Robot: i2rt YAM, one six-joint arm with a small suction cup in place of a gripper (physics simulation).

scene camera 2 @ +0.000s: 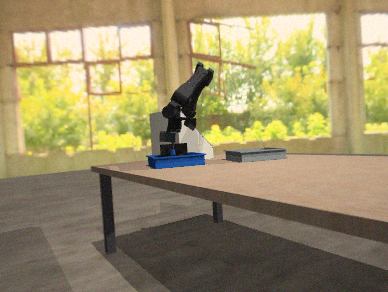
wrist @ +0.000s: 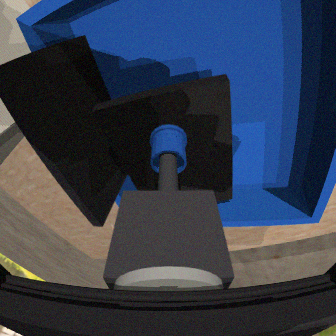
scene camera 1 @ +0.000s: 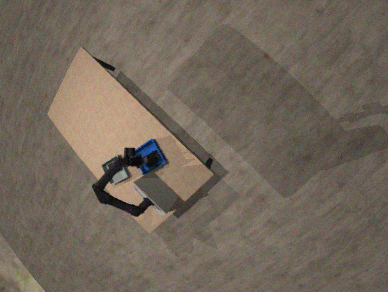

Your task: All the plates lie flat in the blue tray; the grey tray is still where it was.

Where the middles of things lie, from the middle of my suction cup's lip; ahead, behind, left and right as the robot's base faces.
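Scene:
There is a grey tray (scene camera 2: 264, 153) 38 cm to the left of my suction cup, 17 cm ahead of it and 3 cm below it. As for the blue tray (wrist: 273, 62), my suction cup is now 3 cm above it and 3 cm short of it.

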